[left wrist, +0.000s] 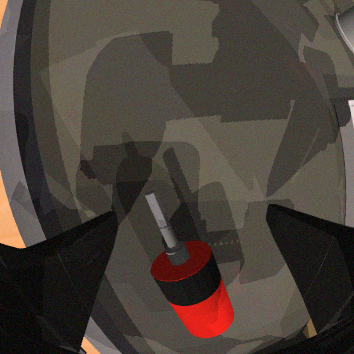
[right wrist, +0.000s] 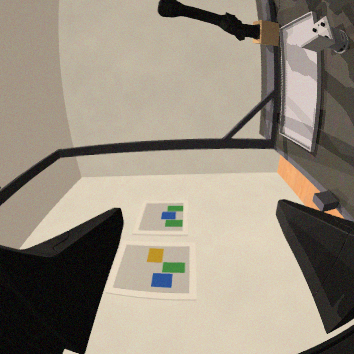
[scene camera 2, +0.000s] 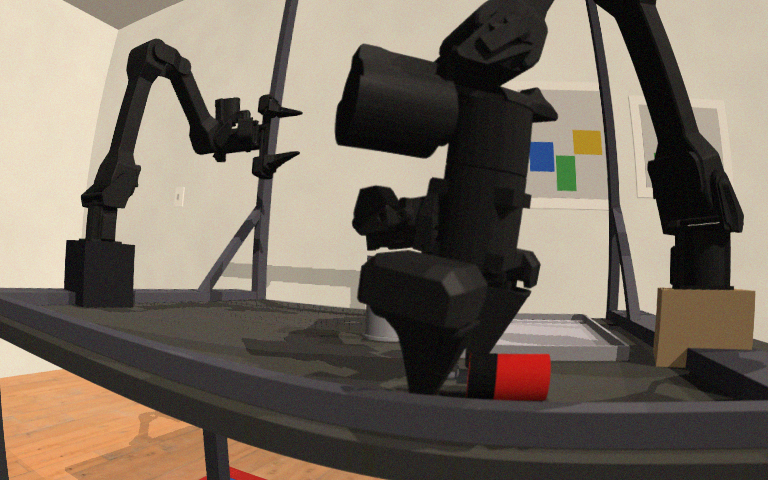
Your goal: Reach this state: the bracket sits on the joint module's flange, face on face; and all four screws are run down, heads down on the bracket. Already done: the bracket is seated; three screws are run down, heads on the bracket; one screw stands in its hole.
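Frame: origin at the left arm's base, x ahead, y left, z up, level; metres.
Seen in the pictures: left gripper, fingertip midpoint: point(left wrist: 193, 216) point(scene camera 2: 448, 385); right gripper, fingertip midpoint: point(right wrist: 202, 212) point(scene camera 2: 300, 132); left arm's base, link origin: point(right wrist: 256, 31) point(scene camera 2: 701, 289).
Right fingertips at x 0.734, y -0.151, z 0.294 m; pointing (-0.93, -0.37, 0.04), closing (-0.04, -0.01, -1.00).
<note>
Pixels of each thing's middle, then the offset from my right fingertips to it.
- black power screwdriver, body centre: point(left wrist: 185, 270) point(scene camera 2: 481, 376) 0.367 m left, 0.549 m back, 0.354 m down
- grey joint module, body centre: point(scene camera 2: 387, 314) point(right wrist: 331, 37) 0.147 m left, 0.330 m back, 0.340 m down
- bracket, body centre: point(right wrist: 315, 31) 0.147 m left, 0.330 m back, 0.289 m down
- pale shallow tray, body centre: point(scene camera 2: 532, 329) point(right wrist: 298, 79) 0.001 m right, 0.494 m back, 0.363 m down
- tan block, body centre: point(scene camera 2: 699, 324) point(right wrist: 264, 32) 0.151 m left, 0.734 m back, 0.333 m down
A red and black power screwdriver point(scene camera 2: 521, 376) point(left wrist: 207, 310) lies on its side on the table, its grey bit toward the left of scene camera 2. My left gripper point(scene camera 2: 450, 370) point(left wrist: 193, 216) is open and low over it, fingers pointing down; in the left wrist view the driver lies between the spread fingers, touching neither. The grey joint module point(scene camera 2: 380, 327) point(right wrist: 342, 41) stands upright, mostly hidden behind the left gripper in scene camera 2. The bracket point(right wrist: 311, 41) sits on it, with small dark screw heads; which screw stands up cannot be told. My right gripper point(scene camera 2: 300, 133) point(right wrist: 202, 212) is open, empty and high at the left.
A pale shallow tray point(scene camera 2: 600, 353) point(right wrist: 297, 82) lies behind the driver, beside the joint module. The raised table edge point(scene camera 2: 351, 404) runs close in front of the left gripper and driver. A tan block point(scene camera 2: 702, 319) point(right wrist: 268, 33) carries the left arm's base.
</note>
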